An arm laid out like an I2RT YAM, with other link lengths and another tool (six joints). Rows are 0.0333 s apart.
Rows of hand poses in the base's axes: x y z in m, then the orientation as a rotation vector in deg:
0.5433 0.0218 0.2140 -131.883 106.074 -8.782
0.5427 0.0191 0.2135 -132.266 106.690 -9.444
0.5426 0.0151 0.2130 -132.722 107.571 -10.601
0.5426 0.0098 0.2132 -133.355 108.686 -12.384
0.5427 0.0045 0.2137 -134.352 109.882 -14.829
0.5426 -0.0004 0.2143 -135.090 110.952 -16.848
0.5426 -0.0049 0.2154 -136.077 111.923 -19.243
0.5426 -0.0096 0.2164 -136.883 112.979 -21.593
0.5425 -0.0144 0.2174 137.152 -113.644 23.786
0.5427 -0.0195 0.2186 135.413 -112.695 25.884
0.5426 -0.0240 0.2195 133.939 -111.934 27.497
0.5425 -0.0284 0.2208 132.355 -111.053 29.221
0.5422 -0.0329 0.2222 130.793 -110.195 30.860
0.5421 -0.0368 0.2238 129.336 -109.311 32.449
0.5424 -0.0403 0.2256 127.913 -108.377 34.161
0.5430 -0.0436 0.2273 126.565 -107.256 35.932
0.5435 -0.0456 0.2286 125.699 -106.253 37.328
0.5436 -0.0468 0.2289 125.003 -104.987 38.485
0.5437 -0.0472 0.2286 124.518 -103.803 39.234
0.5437 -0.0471 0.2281 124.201 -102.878 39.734
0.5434 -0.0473 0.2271 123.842 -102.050 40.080
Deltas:
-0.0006 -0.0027 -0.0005 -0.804 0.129 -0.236
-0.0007 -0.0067 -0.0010 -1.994 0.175 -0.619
-0.0007 -0.0120 -0.0008 -3.685 0.125 -1.099
-0.0006 -0.0173 -0.0003 -5.950 0.011 -1.523
-0.0007 -0.0222 0.0003 -7.808 -0.060 -1.945
-0.0007 -0.0267 0.0014 -9.960 -0.185 -2.241
-0.0007 -0.0314 0.0024 -12.023 -0.308 -2.644
-0.0008 -0.0362 0.0034 -14.006 -0.407 -3.061
-0.0006 -0.0413 0.0046 -16.186 -0.555 -3.525
-0.0007 -0.0458 0.0055 -17.957 -0.627 -3.934
-0.0008 -0.0502 0.0068 -19.889 -0.708 -4.349
-0.0011 -0.0547 0.0082 -21.767 -0.782 -4.764
-0.0012 -0.0586 0.0098 -23.579 -0.888 -5.118
-0.0009 -0.0621 0.0116 -25.426 -1.098 -5.441
-0.0003 -0.0654 0.0133 -27.347 -1.347 -5.644
0.0002 -0.0674 0.0146 -28.809 -1.608 -5.652
0.0003 -0.0686 0.0149 -30.265 -1.716 -5.436
0.0004 -0.0690 0.0146 -31.445 -1.674 -5.134
0.0004 -0.0689 0.0141 -32.308 -1.614 -4.860
0.0001 -0.0691 0.0131 -33.104 -1.466 -4.644

